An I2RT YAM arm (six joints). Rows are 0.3 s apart.
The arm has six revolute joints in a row. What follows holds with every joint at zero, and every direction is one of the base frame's.
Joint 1 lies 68 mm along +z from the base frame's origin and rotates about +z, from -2.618 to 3.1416 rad.
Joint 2 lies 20 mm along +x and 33.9 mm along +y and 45.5 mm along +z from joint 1 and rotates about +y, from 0 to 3.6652 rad.
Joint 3 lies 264 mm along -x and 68.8 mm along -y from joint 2 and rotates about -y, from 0 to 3.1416 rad.
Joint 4 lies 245 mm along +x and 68.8 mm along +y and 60 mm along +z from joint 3 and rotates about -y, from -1.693 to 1.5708 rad.
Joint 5 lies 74 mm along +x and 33.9 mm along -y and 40.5 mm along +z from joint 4 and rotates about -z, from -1.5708 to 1.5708 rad.
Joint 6 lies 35.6 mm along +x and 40.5 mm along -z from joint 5 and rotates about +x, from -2.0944 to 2.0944 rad.
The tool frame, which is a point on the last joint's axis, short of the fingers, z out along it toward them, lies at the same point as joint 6; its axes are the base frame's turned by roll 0, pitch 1.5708 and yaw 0 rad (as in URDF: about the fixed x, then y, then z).
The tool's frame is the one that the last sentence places.
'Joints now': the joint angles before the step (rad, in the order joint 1, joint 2, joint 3, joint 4, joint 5, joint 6). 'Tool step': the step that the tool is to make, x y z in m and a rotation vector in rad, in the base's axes. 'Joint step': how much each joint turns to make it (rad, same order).
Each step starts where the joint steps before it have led.
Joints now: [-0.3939 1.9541 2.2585 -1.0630 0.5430 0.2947]
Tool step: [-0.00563 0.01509 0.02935 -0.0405 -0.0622 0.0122]
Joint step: [0.0313 0.0004 0.1133 -0.0412 0.0240 0.0019]
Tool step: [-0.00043 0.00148 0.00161 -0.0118 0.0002 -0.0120]
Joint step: [0.0046 0.0000 0.0057 -0.0030 0.0199 0.0023]
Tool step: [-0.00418 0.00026 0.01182 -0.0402 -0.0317 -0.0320]
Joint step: [0.0000 0.0004 0.0397 0.0053 0.0415 -0.0016]
